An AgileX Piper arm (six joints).
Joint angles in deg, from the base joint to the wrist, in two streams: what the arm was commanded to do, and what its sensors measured. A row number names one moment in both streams.
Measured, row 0:
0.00, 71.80, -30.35, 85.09, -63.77, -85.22
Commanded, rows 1 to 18:
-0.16, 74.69, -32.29, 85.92, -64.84, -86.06
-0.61, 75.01, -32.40, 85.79, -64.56, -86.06
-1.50, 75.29, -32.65, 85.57, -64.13, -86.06
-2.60, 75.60, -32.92, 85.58, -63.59, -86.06
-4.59, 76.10, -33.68, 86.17, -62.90, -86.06
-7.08, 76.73, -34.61, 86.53, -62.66, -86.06
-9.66, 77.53, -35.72, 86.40, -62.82, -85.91
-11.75, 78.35, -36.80, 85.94, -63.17, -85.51
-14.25, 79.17, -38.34, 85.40, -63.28, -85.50
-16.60, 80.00, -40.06, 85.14, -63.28, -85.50
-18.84, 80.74, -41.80, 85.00, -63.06, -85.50
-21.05, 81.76, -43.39, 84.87, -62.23, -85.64
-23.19, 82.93, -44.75, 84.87, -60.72, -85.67
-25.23, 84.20, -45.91, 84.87, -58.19, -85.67
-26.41, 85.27, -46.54, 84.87, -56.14, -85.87
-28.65, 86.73, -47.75, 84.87, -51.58, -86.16
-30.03, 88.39, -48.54, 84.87, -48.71, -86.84
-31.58, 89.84, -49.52, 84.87, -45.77, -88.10
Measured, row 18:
-26.35, 84.94, -46.31, 85.65, -56.81, -85.84
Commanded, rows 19 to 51:
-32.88, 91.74, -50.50, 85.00, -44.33, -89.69
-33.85, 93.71, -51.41, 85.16, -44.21, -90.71
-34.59, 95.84, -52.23, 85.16, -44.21, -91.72
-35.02, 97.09, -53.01, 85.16, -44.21, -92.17
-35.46, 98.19, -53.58, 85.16, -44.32, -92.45
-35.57, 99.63, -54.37, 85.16, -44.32, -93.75
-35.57, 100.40, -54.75, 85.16, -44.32, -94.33
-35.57, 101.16, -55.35, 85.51, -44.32, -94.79
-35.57, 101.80, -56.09, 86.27, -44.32, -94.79
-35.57, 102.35, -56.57, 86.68, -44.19, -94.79
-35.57, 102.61, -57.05, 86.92, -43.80, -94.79
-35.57, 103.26, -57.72, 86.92, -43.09, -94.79
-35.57, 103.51, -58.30, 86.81, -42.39, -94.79
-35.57, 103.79, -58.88, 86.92, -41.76, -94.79
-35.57, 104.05, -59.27, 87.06, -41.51, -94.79
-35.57, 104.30, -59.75, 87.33, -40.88, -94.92
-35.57, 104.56, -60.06, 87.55, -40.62, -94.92
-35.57, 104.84, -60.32, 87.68, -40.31, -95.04
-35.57, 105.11, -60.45, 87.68, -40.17, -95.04
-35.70, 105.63, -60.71, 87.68, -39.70, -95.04
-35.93, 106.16, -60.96, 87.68, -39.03, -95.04
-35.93, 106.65, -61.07, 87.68, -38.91, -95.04
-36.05, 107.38, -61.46, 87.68, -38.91, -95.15
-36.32, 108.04, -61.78, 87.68, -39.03, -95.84
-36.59, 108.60, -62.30, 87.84, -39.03, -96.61
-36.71, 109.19, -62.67, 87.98, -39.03, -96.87
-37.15, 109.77, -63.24, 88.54, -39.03, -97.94
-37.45, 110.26, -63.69, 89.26, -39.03, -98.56
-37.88, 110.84, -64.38, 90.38, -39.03, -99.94
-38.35, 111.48, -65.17, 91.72, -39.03, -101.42
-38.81, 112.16, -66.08, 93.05, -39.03, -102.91
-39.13, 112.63, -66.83, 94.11, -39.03, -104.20
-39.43, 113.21, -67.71, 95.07, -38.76, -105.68
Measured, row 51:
-37.87, 111.34, -64.71, 91.26, -39.28, -100.55
